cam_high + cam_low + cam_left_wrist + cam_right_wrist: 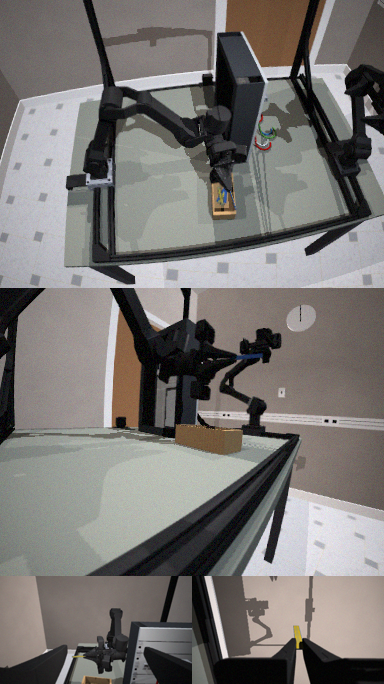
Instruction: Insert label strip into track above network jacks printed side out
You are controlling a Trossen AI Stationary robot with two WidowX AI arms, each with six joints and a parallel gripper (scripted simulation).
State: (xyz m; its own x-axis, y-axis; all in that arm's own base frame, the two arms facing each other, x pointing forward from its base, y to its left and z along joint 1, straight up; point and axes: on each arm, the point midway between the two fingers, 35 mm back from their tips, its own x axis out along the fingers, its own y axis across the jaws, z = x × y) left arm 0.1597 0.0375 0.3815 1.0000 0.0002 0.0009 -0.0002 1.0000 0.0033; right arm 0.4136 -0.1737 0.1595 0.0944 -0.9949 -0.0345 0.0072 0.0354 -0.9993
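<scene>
My right hand is 5 cm short of the label strip and 1 cm to the right of it. Round my right hand: box (20 cm below, 4 cm behind, 1 cm to the left).
Right now my left hand is 130 mm short of the label strip, 340 mm to the left of it and 220 mm above it. The rest, counted from my left hand: box 40 mm ahead, 340 mm to the right, 420 mm below.
</scene>
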